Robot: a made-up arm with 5 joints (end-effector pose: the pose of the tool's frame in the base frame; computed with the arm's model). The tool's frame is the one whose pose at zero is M. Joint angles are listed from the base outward.
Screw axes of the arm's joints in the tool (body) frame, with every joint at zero. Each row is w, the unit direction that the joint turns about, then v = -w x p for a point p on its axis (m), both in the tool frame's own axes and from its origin. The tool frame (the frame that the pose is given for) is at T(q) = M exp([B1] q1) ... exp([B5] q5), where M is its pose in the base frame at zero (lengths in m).
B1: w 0 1 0 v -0.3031 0 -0.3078
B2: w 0 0 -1 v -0.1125 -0.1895 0
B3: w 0 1 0 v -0.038 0 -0.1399
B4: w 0 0 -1 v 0.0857 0.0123 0
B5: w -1 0 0 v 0 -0.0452 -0.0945
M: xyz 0.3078 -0.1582 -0.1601 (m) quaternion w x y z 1 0 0 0
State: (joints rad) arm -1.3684 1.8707 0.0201 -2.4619 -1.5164
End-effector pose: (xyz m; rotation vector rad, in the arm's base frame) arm 0.1322 -0.1542 -0.0521 0.8567 -0.6417 1.3282
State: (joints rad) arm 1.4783 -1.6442 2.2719 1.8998 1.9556
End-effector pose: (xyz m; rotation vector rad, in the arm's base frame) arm -0.2541 -0.0809 -0.1618 1.9438 0.9949 -1.1349
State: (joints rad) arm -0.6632 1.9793 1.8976 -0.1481 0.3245
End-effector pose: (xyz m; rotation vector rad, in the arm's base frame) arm 0.2392 0.0577 -0.1362 1.7135 0.6688 -0.3752
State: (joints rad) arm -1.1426 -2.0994 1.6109 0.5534 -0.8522
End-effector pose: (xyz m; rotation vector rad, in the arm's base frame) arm 0.4858 0.0917 0.1125 -1.1995 -0.2104 0.1624
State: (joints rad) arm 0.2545 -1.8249 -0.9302 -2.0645 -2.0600
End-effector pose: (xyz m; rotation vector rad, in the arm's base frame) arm 0.2738 0.0647 0.0076 0.5705 -1.3111 -2.3776
